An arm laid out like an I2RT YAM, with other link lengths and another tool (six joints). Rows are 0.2 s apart.
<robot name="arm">
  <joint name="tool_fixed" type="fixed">
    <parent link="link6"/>
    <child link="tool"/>
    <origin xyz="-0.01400 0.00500 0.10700" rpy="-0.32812 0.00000 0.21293"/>
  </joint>
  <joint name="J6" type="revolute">
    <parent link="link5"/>
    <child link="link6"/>
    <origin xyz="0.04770 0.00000 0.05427" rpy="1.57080 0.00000 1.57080"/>
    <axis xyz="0 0 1"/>
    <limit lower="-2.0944" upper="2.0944"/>
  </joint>
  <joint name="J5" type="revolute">
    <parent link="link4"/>
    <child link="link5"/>
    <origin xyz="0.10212 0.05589 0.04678" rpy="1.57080 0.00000 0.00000"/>
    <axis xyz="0 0 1"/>
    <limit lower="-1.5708" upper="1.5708"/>
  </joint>
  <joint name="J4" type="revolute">
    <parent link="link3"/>
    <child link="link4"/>
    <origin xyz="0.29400 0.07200 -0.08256" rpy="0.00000 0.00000 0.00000"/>
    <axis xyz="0 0 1"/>
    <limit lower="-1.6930" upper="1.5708"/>
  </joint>
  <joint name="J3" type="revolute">
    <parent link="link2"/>
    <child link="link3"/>
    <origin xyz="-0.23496 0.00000 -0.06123" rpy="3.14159 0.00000 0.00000"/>
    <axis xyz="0 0 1"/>
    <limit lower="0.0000" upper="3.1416"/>
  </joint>
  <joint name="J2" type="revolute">
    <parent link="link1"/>
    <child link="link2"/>
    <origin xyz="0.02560 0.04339 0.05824" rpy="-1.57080 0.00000 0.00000"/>
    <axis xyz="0 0 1"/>
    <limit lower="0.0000" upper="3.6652"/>
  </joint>
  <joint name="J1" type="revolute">
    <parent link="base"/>
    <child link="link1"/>
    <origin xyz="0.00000 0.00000 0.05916" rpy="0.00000 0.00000 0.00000"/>
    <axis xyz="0 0 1"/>
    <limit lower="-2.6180" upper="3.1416"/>
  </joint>
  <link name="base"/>
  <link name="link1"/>
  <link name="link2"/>
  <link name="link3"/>
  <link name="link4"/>
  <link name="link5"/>
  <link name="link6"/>
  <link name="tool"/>
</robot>
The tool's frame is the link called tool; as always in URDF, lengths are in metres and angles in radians.
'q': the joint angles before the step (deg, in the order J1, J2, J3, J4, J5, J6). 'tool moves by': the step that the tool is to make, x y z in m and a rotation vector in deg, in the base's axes. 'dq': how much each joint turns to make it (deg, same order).
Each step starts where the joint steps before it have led.
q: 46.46, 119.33, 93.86, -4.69, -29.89, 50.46
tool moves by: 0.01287, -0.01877, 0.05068, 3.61, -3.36, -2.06
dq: -2.01, -5.57, -1.30, 0.74, -0.02, 0.17
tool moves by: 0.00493, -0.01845, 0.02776, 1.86, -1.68, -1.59
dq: -1.53, -4.49, -2.35, 0.47, -0.02, 0.22
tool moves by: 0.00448, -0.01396, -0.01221, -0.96, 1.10, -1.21
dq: -1.25, -1.37, -3.01, 0.18, -0.05, 0.01
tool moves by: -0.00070, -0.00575, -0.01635, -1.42, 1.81, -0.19
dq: -0.42, -0.02, -1.58, -0.73, -0.26, 0.03
